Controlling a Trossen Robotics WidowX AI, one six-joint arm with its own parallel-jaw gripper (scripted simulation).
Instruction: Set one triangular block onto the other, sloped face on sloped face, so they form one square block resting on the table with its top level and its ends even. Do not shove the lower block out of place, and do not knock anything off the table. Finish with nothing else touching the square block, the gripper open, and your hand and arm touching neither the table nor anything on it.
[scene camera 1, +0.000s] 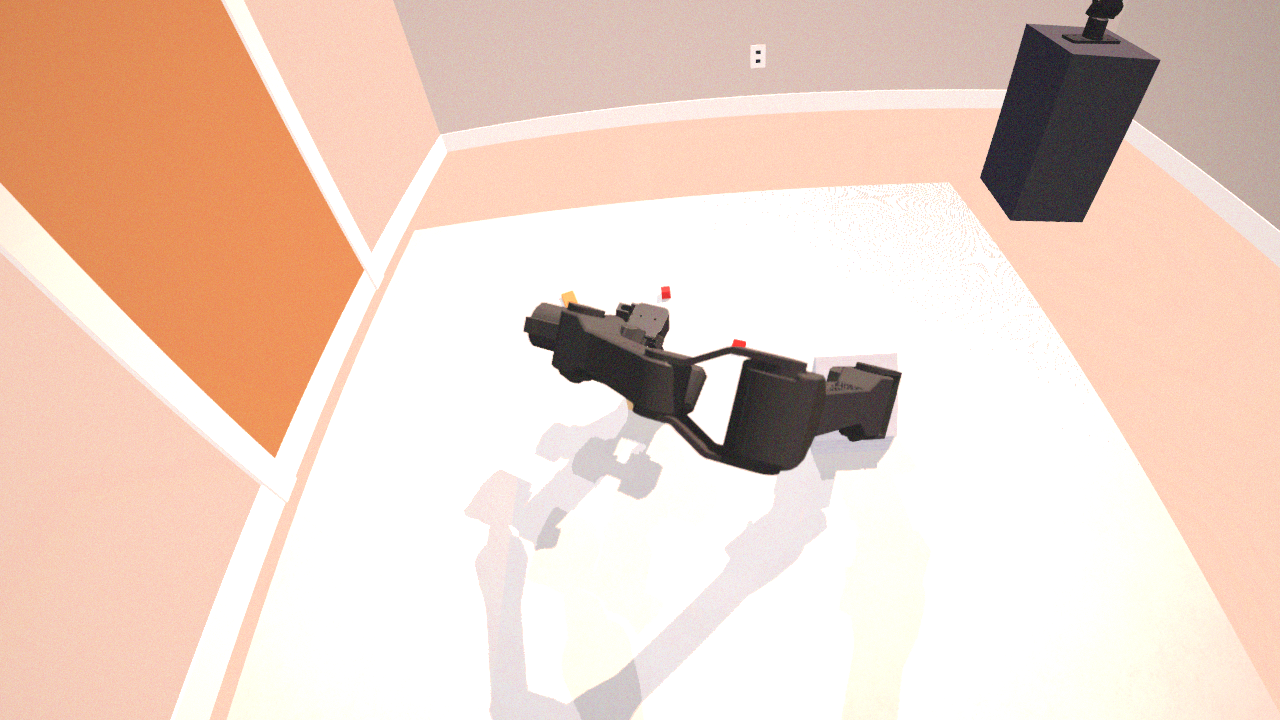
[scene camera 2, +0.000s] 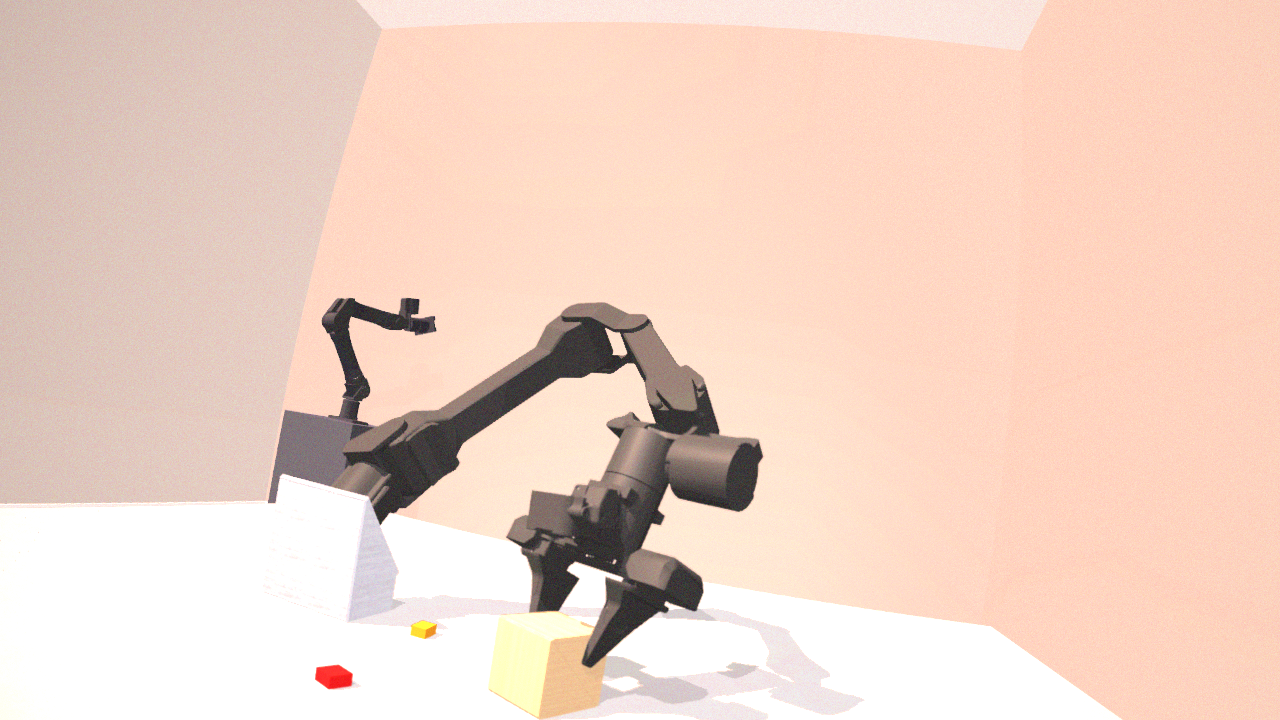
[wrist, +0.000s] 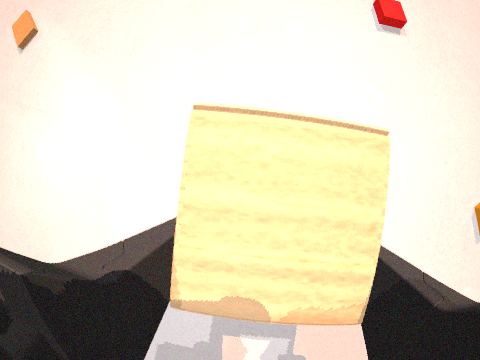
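There is a wooden triangular block (wrist: 255, 111) that I see. I also see a wooden triangular block (scene camera 2: 570, 635) held by my gripper (scene camera 2: 557, 653). Scene camera 1 gives me a sight of my gripper too (scene camera 1: 651, 388), and so does the wrist view, where my gripper (wrist: 274, 236) shows.
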